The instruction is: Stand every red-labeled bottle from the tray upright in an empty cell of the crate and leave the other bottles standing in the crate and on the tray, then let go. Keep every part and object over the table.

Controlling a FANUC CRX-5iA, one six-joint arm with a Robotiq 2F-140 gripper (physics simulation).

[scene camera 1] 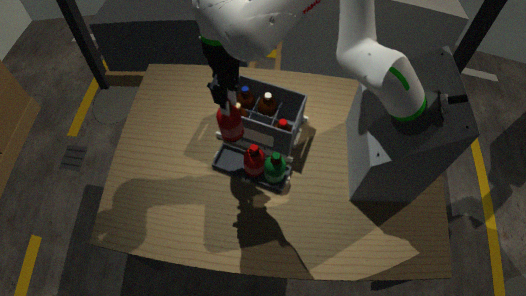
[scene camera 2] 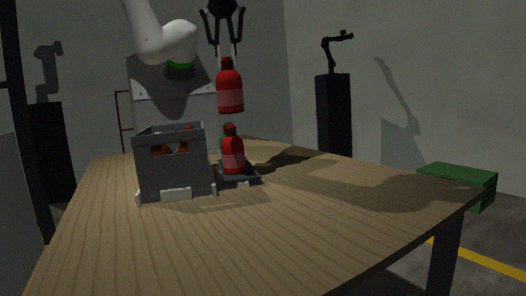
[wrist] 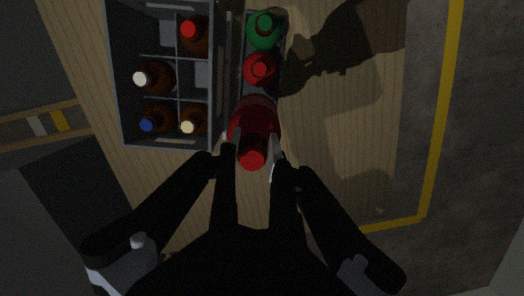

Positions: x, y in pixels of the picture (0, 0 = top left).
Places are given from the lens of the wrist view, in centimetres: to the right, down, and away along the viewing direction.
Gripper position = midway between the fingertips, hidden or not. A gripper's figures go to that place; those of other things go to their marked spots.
gripper point(wrist: 254, 140): -1, -1, 23
green bottle point(wrist: 262, 31): 0, -21, 34
